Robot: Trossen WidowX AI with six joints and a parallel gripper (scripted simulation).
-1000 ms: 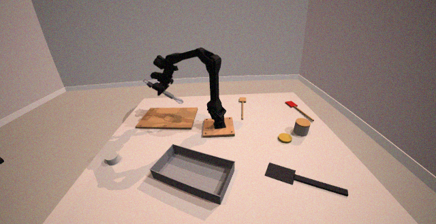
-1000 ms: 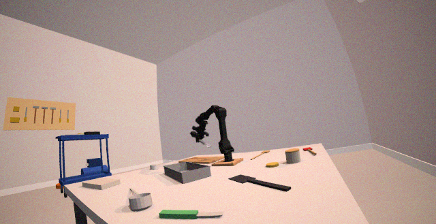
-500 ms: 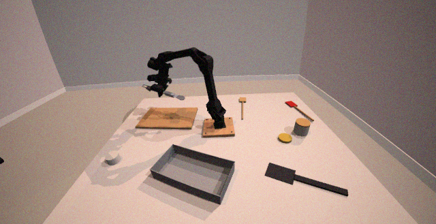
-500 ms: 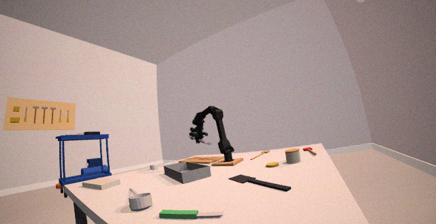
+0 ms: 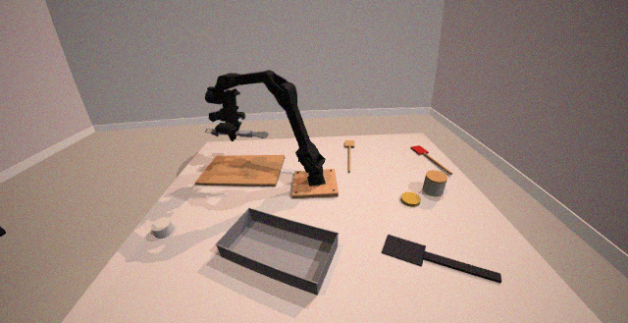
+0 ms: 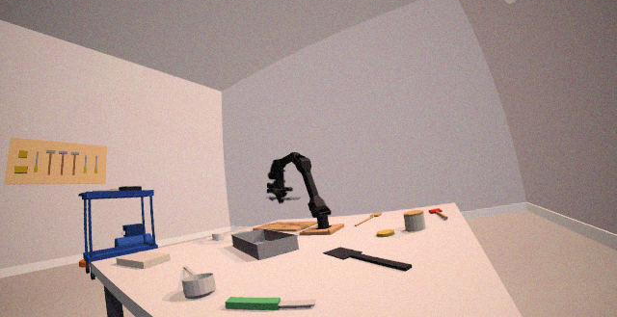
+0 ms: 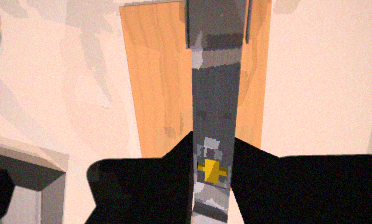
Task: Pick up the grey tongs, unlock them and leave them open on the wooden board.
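Right now my gripper tip is 1 cm to the right of the wooden board and 15 cm above it. From my gripper tip the other things lie so: yellow disc (34 cm ahead, 65 cm to the left, 15 cm below); then grey roasting tin (48 cm ahead, 17 cm to the left, 13 cm below); then yellow lock piece (1 cm to the left, 4 cm above).
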